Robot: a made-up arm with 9 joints. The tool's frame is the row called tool.
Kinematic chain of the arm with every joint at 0, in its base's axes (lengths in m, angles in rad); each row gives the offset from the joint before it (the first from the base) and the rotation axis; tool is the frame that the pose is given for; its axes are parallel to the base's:
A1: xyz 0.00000 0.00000 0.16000 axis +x
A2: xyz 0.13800 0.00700 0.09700 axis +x
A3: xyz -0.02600 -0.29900 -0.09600 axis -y
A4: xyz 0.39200 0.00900 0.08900 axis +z
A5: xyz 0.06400 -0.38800 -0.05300 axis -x
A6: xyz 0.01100 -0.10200 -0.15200 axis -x
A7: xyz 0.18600 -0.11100 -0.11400 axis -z
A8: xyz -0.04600 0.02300 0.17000 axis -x
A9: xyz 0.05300 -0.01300 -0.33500 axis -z
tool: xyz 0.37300 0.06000 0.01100
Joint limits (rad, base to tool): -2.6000..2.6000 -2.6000..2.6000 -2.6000..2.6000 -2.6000..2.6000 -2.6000..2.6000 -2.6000..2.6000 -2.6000..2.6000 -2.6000..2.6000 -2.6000..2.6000
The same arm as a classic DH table. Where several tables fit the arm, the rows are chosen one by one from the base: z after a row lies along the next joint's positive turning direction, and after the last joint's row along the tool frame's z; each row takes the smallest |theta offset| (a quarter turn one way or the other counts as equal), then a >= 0, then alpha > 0; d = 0 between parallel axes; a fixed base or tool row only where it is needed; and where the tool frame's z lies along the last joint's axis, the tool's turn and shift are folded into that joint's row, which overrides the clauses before.
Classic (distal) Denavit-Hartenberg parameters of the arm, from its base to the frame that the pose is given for. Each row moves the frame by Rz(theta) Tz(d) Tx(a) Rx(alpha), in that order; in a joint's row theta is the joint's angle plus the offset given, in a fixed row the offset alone. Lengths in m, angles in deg.
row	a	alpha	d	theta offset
base (fixed)	0.0000	90.00	0.1600	90.00
A1	0.0973	0.00	0.0000	85.87
A2	-0.0960	-90.00	0.1120	4.13
A3	0.3920	-90.00	0.2900	-90.00
A4	0.3880	90.00	0.0360	-90.00
A5	0.1831	0.00	0.0000	-56.14
A6	0.1110	90.00	-0.2610	56.14
A7	-0.0230	-90.00	-0.0560	0.00
A8	0.0130	90.00	-0.0070	0.00
A9	-0.3778	180.00	0.0000	80.86
tool (fixed)	0.0000	0.00	-0.3240	170.86
Joint limits (deg, base to tool): -148.97..148.97 -148.97..148.97 -148.97..148.97 -148.97..148.97 -148.97..148.97 -148.97..148.97 -148.97..148.97 -148.97..148.97 -148.97..148.97

